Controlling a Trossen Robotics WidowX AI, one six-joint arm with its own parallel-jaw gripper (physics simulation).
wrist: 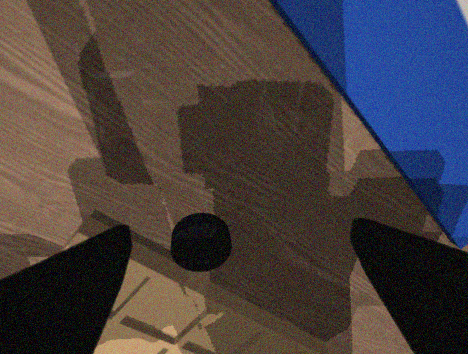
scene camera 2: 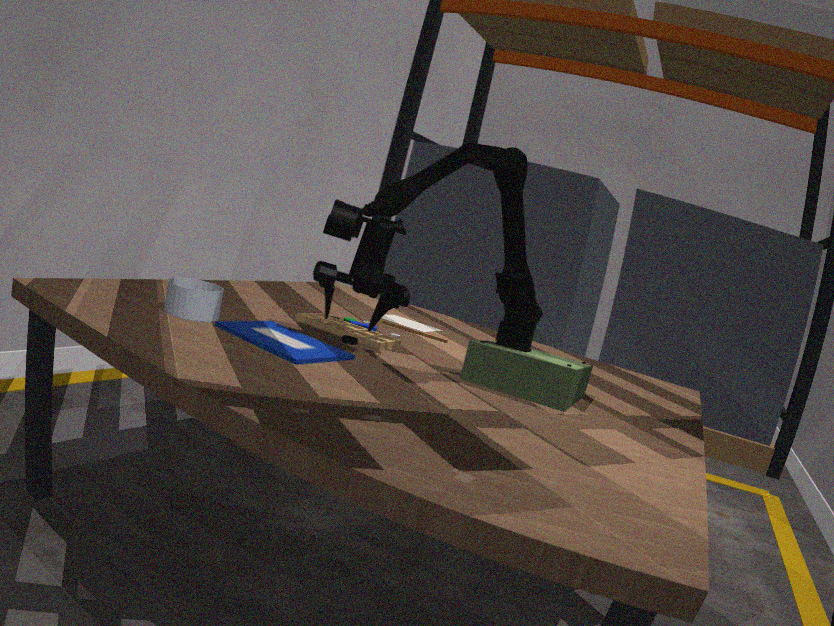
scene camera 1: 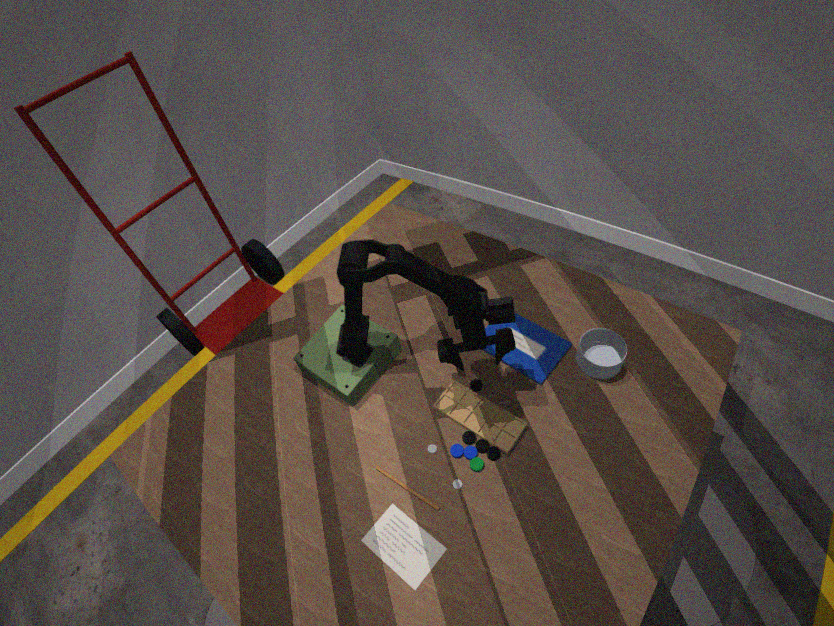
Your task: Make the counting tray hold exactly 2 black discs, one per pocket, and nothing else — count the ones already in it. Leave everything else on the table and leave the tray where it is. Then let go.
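The tan counting tray [scene camera 1: 479, 419] [scene camera 2: 385, 342] [wrist: 162, 287] lies flat on the table, partly in shadow. I see no disc in the pockets that show. One black disc [scene camera 1: 476, 384] [scene camera 2: 349, 340] [wrist: 201, 242] lies outside the tray, close beside its back long edge; whether they touch is unclear. Three more black discs [scene camera 1: 482, 446] lie by the tray's opposite long edge. My gripper [scene camera 1: 482, 367] [scene camera 2: 348, 324] [wrist: 243, 232] is open and empty. It hangs above the lone black disc, which shows between the fingertips in the wrist view, nearer the left one.
Two blue discs [scene camera 1: 456, 450], a green disc [scene camera 1: 476, 464] and two pale discs [scene camera 1: 432, 448] lie past the tray. A blue folder-like object [scene camera 1: 553, 345] [scene camera 2: 242, 331] [wrist: 405, 75] and a round clear bowl [scene camera 1: 601, 354] [scene camera 2: 194, 299] are nearby. A thin stick [scene camera 1: 407, 488] and paper [scene camera 1: 404, 545] lie farther off.
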